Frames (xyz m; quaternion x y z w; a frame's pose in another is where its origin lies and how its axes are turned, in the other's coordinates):
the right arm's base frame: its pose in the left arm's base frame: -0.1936 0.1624 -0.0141 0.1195 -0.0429 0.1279 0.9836
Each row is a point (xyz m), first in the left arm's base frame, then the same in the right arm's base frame.
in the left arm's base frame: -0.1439 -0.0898 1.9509
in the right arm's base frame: 0.2129 0.1906 1.9610
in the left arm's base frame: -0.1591 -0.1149 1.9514
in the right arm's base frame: 0.1923 0.1712 1.9685
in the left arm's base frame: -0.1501 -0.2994 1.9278
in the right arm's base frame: 0.1537 -0.0097 1.9906
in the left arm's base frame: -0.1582 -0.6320 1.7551
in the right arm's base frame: 0.0458 -0.3585 1.9057
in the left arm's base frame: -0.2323 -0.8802 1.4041
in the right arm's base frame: -0.1259 -0.6507 1.6311
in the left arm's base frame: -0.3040 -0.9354 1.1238
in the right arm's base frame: -0.2405 -0.7466 1.3773
